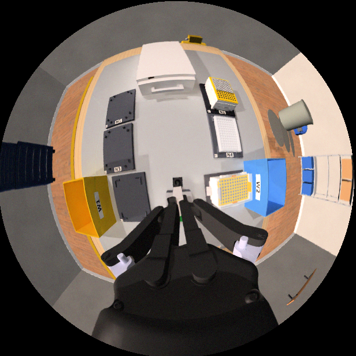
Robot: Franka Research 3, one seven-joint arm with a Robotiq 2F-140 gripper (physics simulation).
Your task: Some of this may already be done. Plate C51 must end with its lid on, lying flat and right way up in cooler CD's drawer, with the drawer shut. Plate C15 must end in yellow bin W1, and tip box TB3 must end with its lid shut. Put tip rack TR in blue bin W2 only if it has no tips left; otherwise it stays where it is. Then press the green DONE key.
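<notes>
My gripper (178, 192) is shut and empty, above the table's near middle. A small green patch (181, 218) shows between its fingers; I cannot tell if it is the DONE key. The white cooler (166, 62) stands at the back, its drawer (167, 87) shut. A white plate (226, 134) lies on a dark nest at the right; its name is unreadable. Behind it stands a white box-shaped rack with a yellow top (221, 94), part grey, part dark holes. A white tip box with a yellow hole grid (231, 189) stands nearer; its lid state is unclear. Yellow bin W1 (107, 200) is left, blue bin W2 (270, 175) right.
Dark nests (121, 107) (119, 148) (131, 197) lie along the left side, with no plate on them. A small grey block with a black top (177, 182) shows just beyond the fingertips. A yellow device (194, 39) is behind the table's back edge.
</notes>
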